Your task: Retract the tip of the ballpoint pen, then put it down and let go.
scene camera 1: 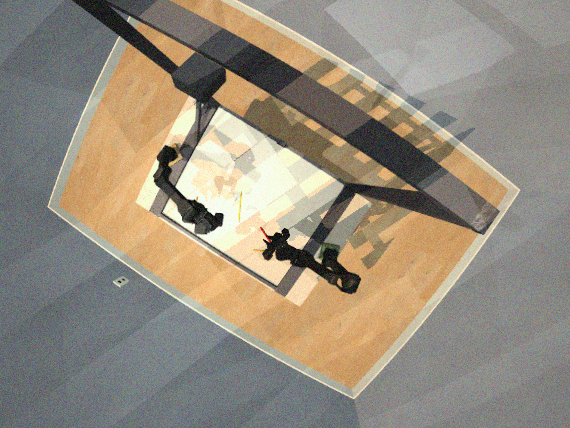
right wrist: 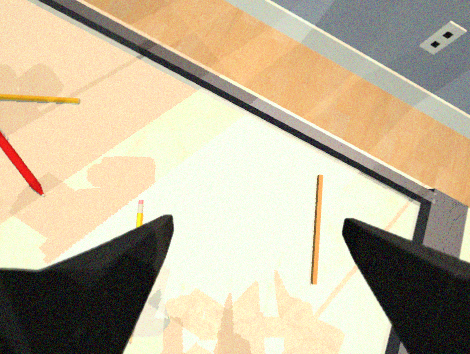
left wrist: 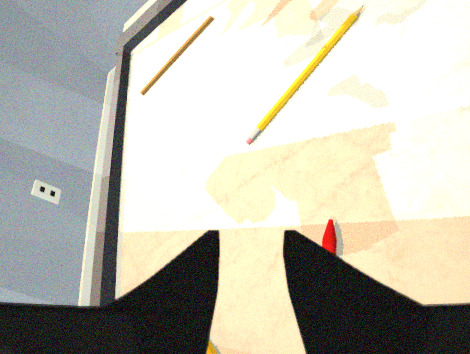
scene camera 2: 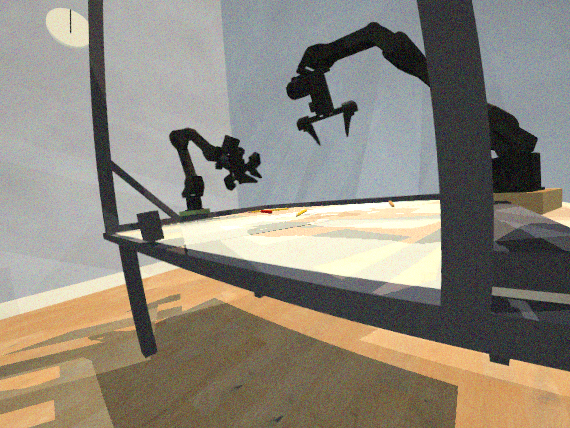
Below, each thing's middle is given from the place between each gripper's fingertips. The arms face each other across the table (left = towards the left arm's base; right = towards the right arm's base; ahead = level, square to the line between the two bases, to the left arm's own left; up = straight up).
I see the yellow pencil [left wrist: 351,19] 210 mm to the right of my left hand, 130 mm below it and 40 mm behind it.
I see my right gripper 11 cm past the yellow pencil, 8 cm to the right of it and 22 cm above it.
